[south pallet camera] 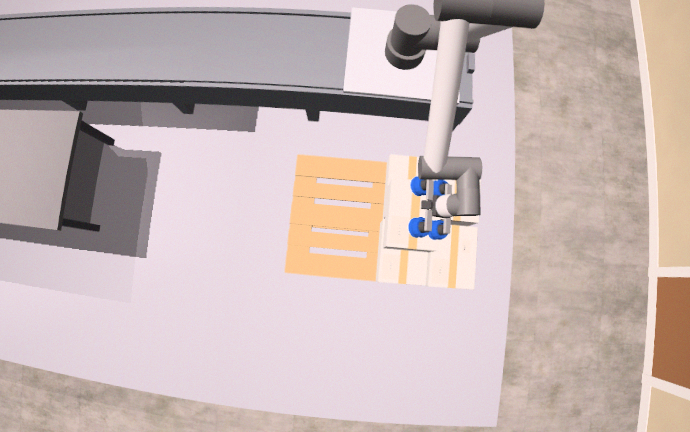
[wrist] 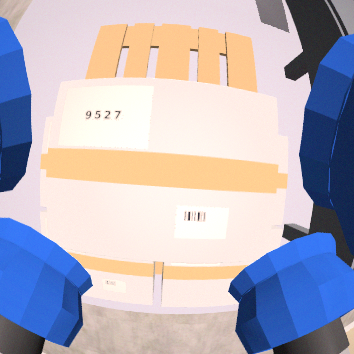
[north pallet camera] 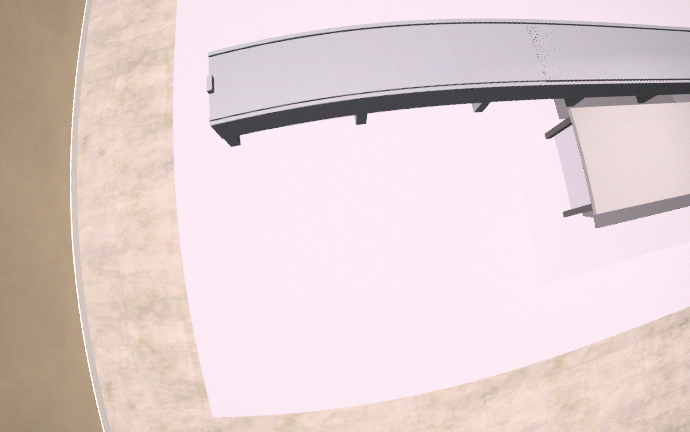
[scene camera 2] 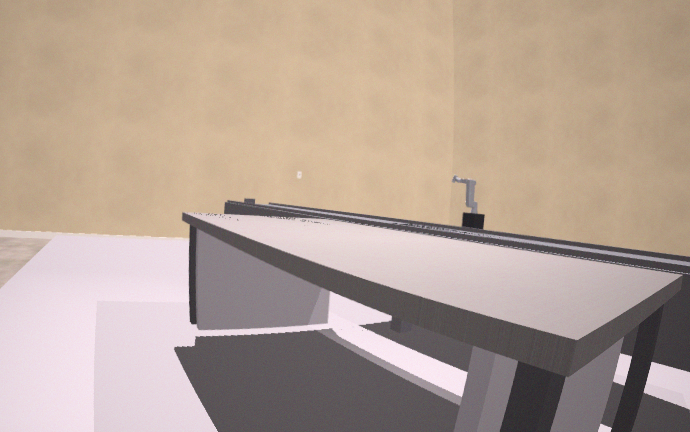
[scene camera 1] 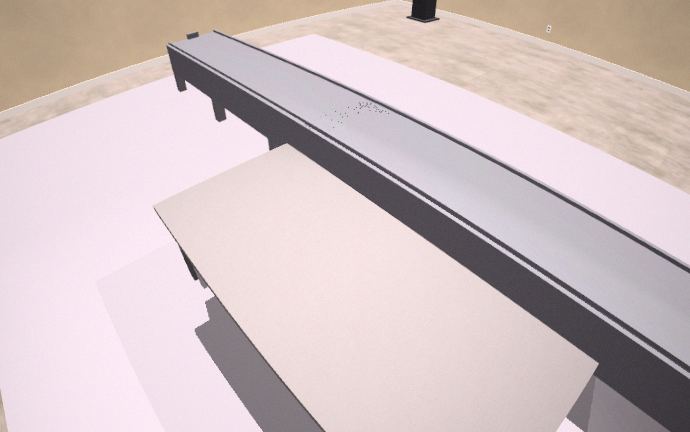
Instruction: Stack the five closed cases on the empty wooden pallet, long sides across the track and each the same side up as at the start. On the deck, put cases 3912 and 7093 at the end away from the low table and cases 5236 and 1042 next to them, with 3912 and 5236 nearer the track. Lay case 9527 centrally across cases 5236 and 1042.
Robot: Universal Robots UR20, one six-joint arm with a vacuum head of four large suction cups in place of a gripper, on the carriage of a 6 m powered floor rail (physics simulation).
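Where they show: hand, its tool point: (wrist: 160,226); arm's base, origin of its link: (south pallet camera: 404,52).
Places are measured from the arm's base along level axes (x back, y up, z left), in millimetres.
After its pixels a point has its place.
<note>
Case 9527 (south pallet camera: 399,223) @[x -1064, y 38, z 30 mm] (wrist: 225,135) @[x -910, y 38, z 54 mm] lies flat on top, across two lower cases whose edges show beside it. The outer one of these (south pallet camera: 417,269) @[x -1304, y -193, z 190 mm] shows in the south pallet camera. At the end away from the low table (south pallet camera: 30,167) @[x -906, y -41, z -2412 mm], two more cases lie side by side: one farther from the track (south pallet camera: 464,264) @[x -1251, y -193, z 480 mm] (wrist: 135,297) @[x -1070, y -194, z 524 mm] and one nearer the track (wrist: 200,295) @[x -859, y -194, z 505 mm], partly hidden by the arm. Their numbers are not readable. All are on the wooden pallet (south pallet camera: 330,165) @[x -658, y -426, z -406 mm] (wrist: 172,55) @[x -1003, y -426, z -416 mm]. My gripper (south pallet camera: 429,207) @[x -997, y 218, z 141 mm] (wrist: 170,200) @[x -997, y 218, z 141 mm] is open and empty, above the cases and apart from 9527.
The floor rail (scene camera 1: 285,81) (north pallet camera: 356,66) (south pallet camera: 203,50) runs past the pallet and the table (scene camera 1: 356,254) @[x -771, y -40, z -3027 mm] (scene camera 2: 458,264) @[x -1009, y -40, z -2522 mm] (north pallet camera: 636,152) @[x -895, y -40, z -3332 mm]. The white carriage (south pallet camera: 369,55) @[x -46, y 1, z -213 mm] with my arm stands at its south end. A small distant arm (scene camera 2: 471,195) shows beyond the rail.
</note>
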